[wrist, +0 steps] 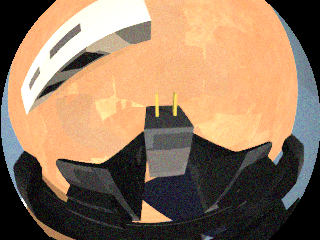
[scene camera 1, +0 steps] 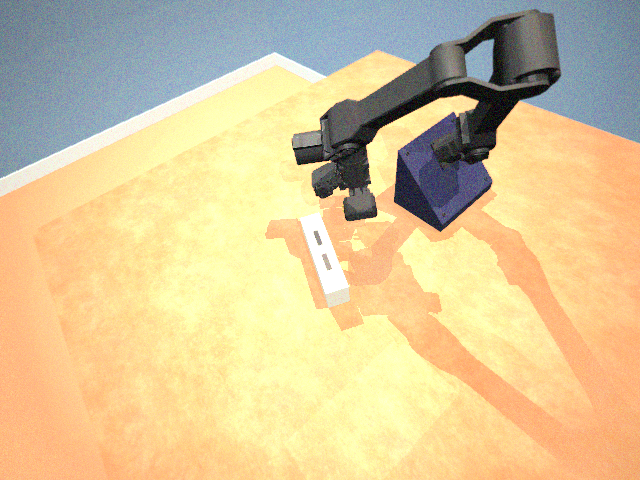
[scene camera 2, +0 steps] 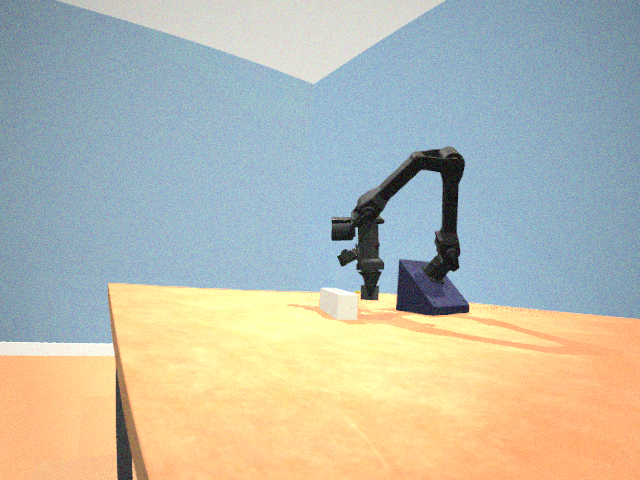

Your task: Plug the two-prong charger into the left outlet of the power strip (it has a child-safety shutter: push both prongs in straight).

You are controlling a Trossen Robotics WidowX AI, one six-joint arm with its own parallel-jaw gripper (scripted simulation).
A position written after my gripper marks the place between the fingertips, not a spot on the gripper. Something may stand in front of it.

My gripper [scene camera 1: 360, 209] holds a dark grey charger [wrist: 168, 131].
My gripper also shows in the wrist view [wrist: 163, 134] and in scene camera 2 [scene camera 2: 369, 296].
